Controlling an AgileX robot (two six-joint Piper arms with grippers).
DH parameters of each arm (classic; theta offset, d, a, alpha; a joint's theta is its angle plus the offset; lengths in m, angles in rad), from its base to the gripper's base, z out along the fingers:
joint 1: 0 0.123 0 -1.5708
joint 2: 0.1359 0 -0.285 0
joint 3: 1.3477 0 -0.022 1.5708
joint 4: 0 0.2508 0 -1.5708
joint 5: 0 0 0.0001 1.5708
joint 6: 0 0.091 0 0
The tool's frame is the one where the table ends.
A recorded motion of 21 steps. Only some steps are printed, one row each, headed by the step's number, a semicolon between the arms.
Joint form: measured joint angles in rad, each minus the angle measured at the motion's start. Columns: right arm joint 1, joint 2, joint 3, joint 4, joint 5, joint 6; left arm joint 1, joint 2, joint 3, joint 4, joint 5, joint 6.
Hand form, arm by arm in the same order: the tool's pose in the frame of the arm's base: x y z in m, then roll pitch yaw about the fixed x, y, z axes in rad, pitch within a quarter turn. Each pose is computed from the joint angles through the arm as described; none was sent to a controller.
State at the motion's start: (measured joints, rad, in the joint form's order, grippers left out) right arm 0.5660 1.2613 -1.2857 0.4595 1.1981 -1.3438; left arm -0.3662 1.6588 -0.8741 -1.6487 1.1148 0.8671
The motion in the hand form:
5: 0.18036 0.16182 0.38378 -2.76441 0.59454 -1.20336; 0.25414 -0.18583 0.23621 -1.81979 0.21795 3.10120
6: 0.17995 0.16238 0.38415 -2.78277 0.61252 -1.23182; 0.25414 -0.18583 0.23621 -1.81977 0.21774 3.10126
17: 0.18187 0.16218 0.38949 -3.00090 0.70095 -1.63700; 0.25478 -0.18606 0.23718 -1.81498 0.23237 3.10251
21: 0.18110 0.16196 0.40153 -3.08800 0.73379 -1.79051; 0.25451 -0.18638 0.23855 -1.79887 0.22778 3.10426
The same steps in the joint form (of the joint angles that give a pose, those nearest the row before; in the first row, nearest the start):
5: 0.0000 -0.0020 0.0000 0.0321 -0.0101 0.0190; -0.0017 0.0015 -0.0086 0.0278 0.0087 0.0120
6: 0.0000 -0.0020 0.0000 0.0414 -0.0101 0.0438; -0.0017 0.0015 -0.0086 0.0278 0.0087 0.0118
17: 0.0000 -0.0020 -0.0182 0.0284 -0.0244 0.3885; -0.0017 0.0015 -0.0110 0.0217 0.0091 0.0263
21: 0.0000 -0.0020 -0.0618 0.0284 -0.0102 0.5257; -0.0017 0.0015 -0.0110 0.0103 0.0210 0.0262

